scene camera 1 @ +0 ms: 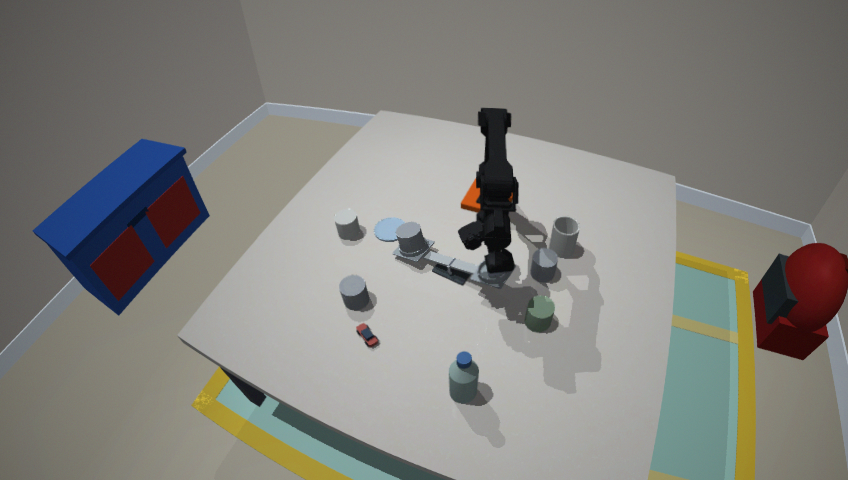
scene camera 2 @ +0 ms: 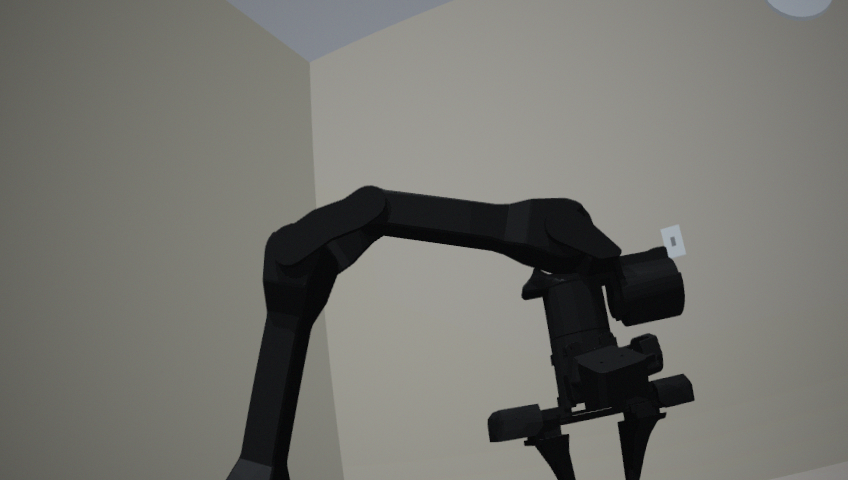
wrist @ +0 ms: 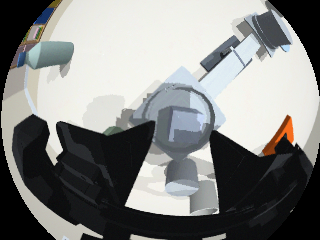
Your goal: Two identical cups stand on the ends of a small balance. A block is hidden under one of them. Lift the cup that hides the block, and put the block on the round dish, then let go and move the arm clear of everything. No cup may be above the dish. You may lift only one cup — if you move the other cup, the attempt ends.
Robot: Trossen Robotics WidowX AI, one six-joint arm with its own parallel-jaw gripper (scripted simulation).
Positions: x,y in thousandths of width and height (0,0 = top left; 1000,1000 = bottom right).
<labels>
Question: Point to a balance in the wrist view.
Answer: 567,373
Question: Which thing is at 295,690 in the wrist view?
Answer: My gripper.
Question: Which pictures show the bottle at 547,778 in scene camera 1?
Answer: Scene camera 1 and the wrist view only.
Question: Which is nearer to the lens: the grey block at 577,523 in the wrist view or the bottle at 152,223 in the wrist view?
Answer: The grey block.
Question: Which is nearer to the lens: the balance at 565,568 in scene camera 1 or the bottle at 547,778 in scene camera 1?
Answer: The bottle.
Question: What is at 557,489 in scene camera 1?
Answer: My gripper.
</labels>
